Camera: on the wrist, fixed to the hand. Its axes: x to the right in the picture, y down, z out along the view.
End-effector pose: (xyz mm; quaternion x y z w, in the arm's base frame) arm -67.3 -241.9 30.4 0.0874 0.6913 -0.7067 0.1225
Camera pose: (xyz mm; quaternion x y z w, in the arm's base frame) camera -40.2 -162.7 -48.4 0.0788 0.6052 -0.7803 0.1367
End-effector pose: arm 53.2 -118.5 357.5 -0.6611 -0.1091 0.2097 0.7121
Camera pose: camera 69.0 -190.2 269.1 -0.5722 -0.1072 0.2439 0.7756
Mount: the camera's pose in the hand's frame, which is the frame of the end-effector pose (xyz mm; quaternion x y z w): -6.9 82.1 -80.1 0.1094 -0.0329 0.0026 0.9934
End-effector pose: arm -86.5 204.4 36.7 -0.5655 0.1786 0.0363 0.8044
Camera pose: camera -134.0 160.9 -58.4 -0.4721 0.1564 0.0372 0.8668
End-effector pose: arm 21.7 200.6 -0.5 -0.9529 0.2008 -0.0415 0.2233
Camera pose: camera -28.0 103.3 35.1 -0.9231 0.1901 -0.0313 0.3328
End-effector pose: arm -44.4 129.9 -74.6 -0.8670 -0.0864 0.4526 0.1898
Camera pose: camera 15.3 32.6 -61.3 -0.8259 -0.0403 0.4881 0.2794
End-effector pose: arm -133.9 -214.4 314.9 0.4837 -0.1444 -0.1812 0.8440
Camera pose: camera -92.9 -111.8 346.5 0.5665 -0.1923 -0.1779 0.7813
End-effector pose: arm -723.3 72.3 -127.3 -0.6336 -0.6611 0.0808 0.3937
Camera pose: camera -610.6 49.8 -125.7 -0.5854 -0.6592 0.1745 0.4385
